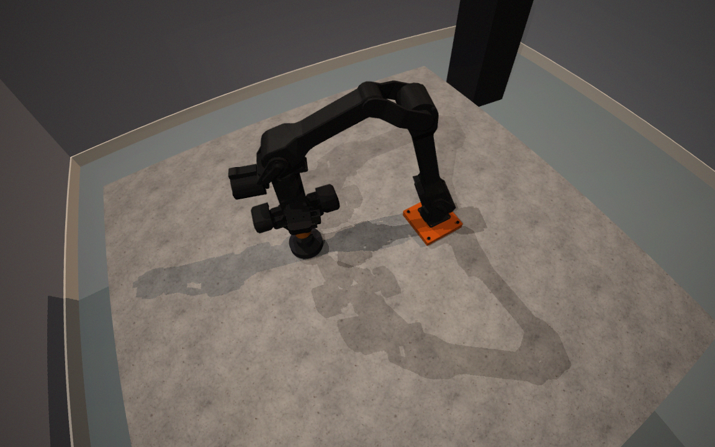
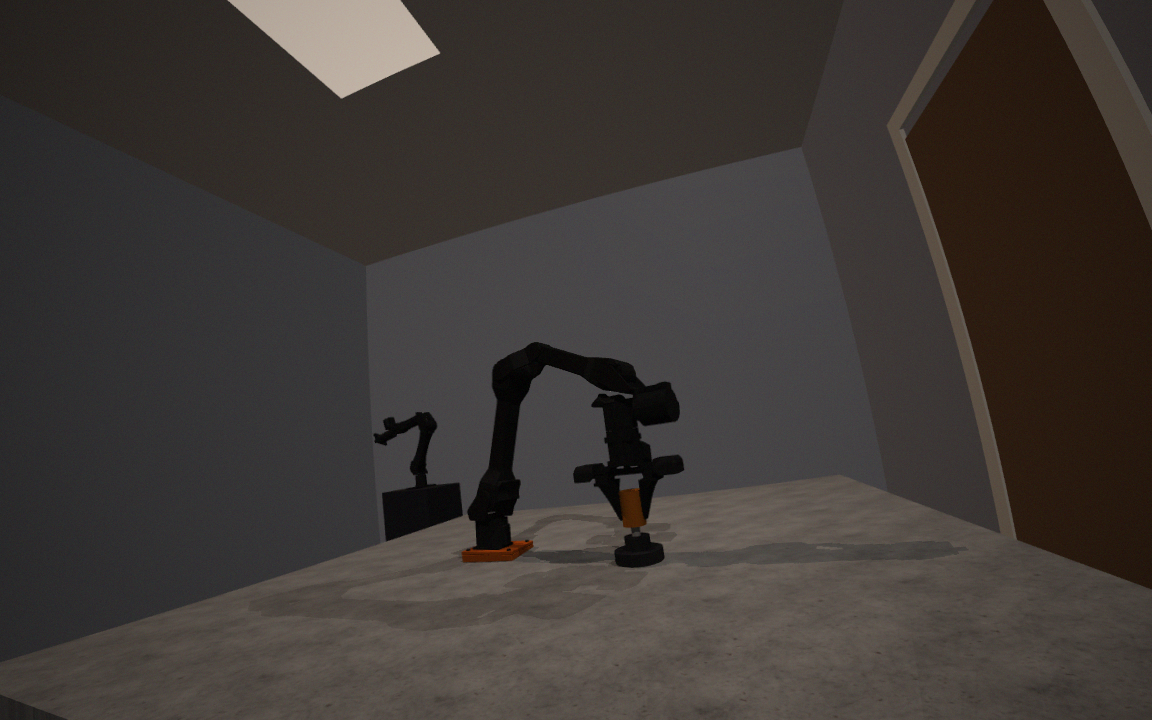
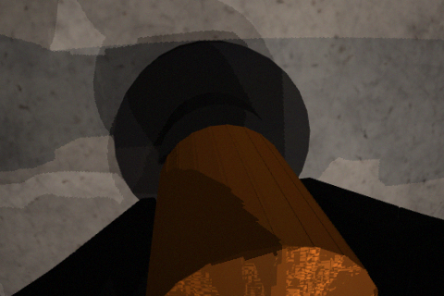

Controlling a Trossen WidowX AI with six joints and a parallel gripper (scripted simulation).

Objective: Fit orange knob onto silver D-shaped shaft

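My gripper tip is 30 mm below the orange knob. From my gripper tip the other things lie so: round black pedestal (40 mm below).
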